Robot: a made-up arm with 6 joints.
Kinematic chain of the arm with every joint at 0, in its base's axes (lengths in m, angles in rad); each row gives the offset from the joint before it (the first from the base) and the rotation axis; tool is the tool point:
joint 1: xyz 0 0 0.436 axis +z
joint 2: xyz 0 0 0 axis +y
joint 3: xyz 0 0 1.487 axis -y
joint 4: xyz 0 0 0 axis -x
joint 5: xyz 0.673 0 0 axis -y
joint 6: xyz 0 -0.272 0 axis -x
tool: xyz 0 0 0
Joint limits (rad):
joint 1: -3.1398..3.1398
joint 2: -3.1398..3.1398
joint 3: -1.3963..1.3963
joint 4: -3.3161..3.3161
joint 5: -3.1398..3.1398
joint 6: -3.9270..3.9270
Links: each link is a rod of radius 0.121 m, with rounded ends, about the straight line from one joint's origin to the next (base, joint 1, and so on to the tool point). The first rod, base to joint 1, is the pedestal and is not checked.
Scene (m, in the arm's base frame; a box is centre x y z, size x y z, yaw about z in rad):
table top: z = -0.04
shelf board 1: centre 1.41 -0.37 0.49 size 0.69 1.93 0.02 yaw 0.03
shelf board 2: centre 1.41 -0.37 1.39 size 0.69 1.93 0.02 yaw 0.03
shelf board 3: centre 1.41 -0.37 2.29 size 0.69 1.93 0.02 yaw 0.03
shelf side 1: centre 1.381 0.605 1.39 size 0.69 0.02 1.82 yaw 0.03
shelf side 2: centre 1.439 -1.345 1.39 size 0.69 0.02 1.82 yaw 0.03
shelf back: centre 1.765 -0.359 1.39 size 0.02 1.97 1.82 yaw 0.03
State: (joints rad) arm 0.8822 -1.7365 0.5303 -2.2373 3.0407 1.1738
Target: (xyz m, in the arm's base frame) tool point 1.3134 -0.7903 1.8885
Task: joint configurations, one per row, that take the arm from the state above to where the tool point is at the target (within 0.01 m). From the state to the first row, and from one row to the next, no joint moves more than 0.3 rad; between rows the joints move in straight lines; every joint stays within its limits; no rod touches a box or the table.
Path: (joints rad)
1: 0.6306 -1.4502 0.5490 -2.1855 3.0407 1.1738
2: 0.3790 -1.1638 0.5678 -2.1336 3.0407 1.1738
3: 0.1274 -0.8775 0.5865 -2.0818 3.0407 1.1738
4: -0.1243 -0.5912 0.6053 -2.0299 3.0407 1.1738
5: -0.3759 -0.3049 0.6240 -1.9781 3.0407 1.1738
6: -0.6275 -0.0185 0.6428 -1.9262 3.0407 1.1738
7: -0.8791 0.2678 0.6615 -1.8744 3.0407 1.1738
8: -0.7908 0.3814 0.8717 -1.9137 3.0407 1.1738
9: -0.7026 0.4950 1.0819 -1.9529 3.0407 1.1738
10: -0.6143 0.6087 1.2922 -1.9922 3.0407 1.1738

